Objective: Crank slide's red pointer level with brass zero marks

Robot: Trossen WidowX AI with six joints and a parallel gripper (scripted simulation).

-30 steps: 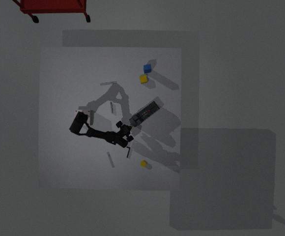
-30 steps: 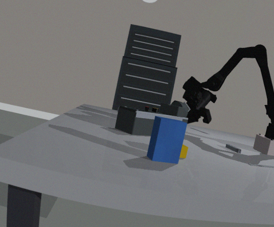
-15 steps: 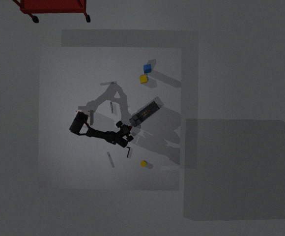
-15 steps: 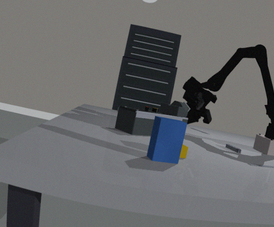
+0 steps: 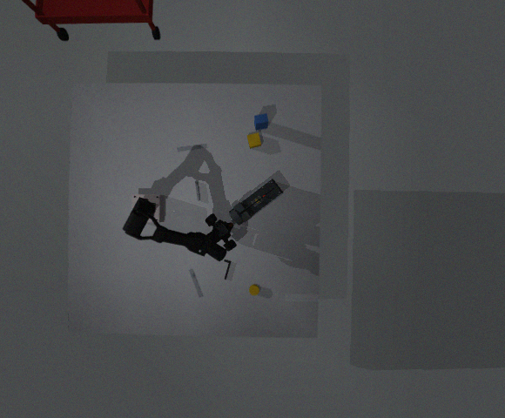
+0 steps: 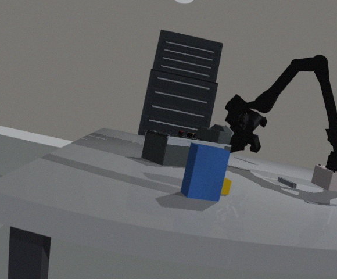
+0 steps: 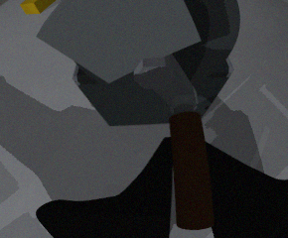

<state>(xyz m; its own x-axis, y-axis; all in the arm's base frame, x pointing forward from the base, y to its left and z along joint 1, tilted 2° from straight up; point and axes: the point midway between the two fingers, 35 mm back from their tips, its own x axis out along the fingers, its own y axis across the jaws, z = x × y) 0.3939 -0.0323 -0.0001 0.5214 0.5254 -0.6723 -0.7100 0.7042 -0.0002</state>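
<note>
The brown crank handle lies 10 mm behind my gripper tip, 10 mm to the right of it and 30 mm above it. From my gripper tip the other things lie so: red pointer 130 mm ahead, 160 mm to the left, 50 mm above; black hex key 220 mm to the right, 30 mm below; yellow block 50 mm ahead, 430 mm to the left, 20 mm below.
</note>
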